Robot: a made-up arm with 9 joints. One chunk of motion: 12 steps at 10 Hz.
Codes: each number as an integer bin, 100 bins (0 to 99) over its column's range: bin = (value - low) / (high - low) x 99, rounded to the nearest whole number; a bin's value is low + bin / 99 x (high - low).
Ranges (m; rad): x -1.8..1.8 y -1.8..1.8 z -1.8..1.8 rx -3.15..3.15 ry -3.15..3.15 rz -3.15..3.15
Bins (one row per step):
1: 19 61 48 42 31 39
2: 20 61 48 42 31 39
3: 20 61 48 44 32 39
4: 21 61 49 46 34 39
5: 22 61 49 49 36 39
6: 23 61 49 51 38 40
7: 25 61 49 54 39 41
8: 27 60 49 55 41 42
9: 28 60 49 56 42 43
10: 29 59 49 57 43 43
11: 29 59 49 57 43 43
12: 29 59 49 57 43 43
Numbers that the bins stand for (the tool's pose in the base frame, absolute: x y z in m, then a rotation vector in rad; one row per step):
1: -1.1091 0.4182 -0.0545 -0.4773 -1.1773 -0.6682
2: -1.0727 0.4182 -0.0545 -0.4773 -1.1773 -0.6682
3: -1.0727 0.4182 -0.0545 -0.3500 -1.1136 -0.6682
4: -1.0364 0.4182 -0.0182 -0.2227 -0.9864 -0.6682
5: -1.0000 0.4182 -0.0182 -0.0318 -0.8591 -0.6682
6: -0.9636 0.4182 -0.0182 0.0955 -0.7318 -0.6045
7: -0.8909 0.4182 -0.0182 0.2864 -0.6682 -0.5409
8: -0.8182 0.3818 -0.0182 0.3500 -0.5409 -0.4773
9: -0.7818 0.3818 -0.0182 0.4136 -0.4773 -0.4136
10: -0.7455 0.3455 -0.0182 0.4773 -0.4136 -0.4136
11: -0.7455 0.3455 -0.0182 0.4773 -0.4136 -0.4136
12: -0.7455 0.3455 -0.0182 0.4773 -0.4136 -0.4136

